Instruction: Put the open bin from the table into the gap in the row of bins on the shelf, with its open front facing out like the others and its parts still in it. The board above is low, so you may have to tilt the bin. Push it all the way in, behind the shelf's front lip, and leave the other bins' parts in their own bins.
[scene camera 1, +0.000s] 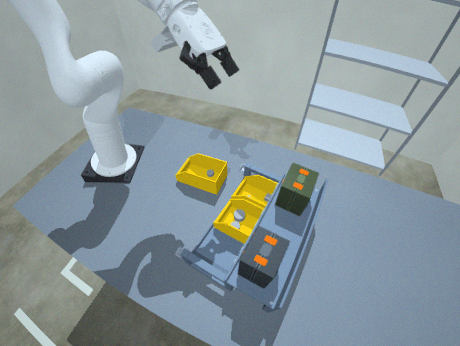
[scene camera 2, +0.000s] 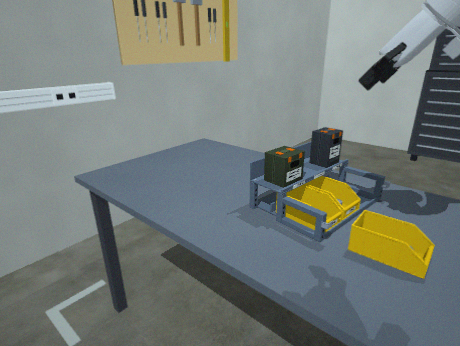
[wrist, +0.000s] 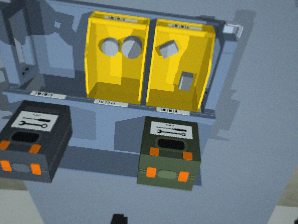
Labels:
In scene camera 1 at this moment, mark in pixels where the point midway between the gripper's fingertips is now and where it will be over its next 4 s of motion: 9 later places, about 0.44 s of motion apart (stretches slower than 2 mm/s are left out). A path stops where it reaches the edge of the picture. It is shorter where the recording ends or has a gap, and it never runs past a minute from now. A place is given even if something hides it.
The gripper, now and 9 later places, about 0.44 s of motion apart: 225, 79; 225, 79; 225, 79; 223, 80; 223, 80; 213, 75; 204, 70; 197, 66; 191, 63; 193, 64

